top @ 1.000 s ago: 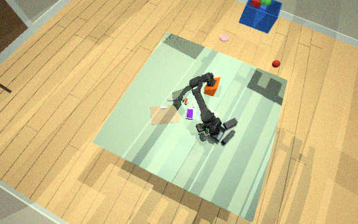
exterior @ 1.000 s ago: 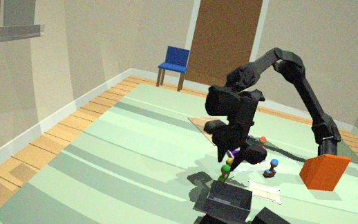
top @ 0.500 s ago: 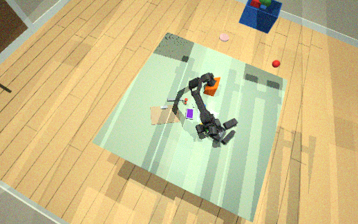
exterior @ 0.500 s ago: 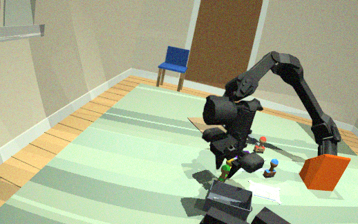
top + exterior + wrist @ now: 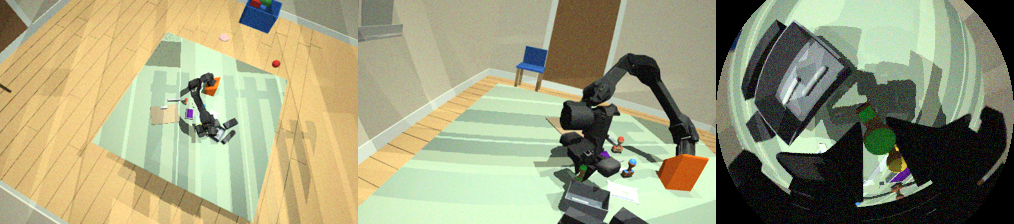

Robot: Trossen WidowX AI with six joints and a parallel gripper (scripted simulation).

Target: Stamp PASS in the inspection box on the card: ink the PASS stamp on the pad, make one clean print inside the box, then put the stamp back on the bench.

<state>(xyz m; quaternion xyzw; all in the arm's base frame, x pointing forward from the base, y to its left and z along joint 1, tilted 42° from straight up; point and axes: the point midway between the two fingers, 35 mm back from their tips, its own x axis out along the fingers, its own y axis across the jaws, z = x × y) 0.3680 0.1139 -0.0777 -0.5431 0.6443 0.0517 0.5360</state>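
The yellow-knobbed stamp lies 4 cm to the right of my gripper tip and 1 cm behind it. The rest, counted from my gripper tip: white card 14 cm behind, 2 cm below, 1 cm to the right; then green-knobbed stamp right at my gripper tip; then grey box 10 cm to the left, 3 cm behind, 1 cm below.
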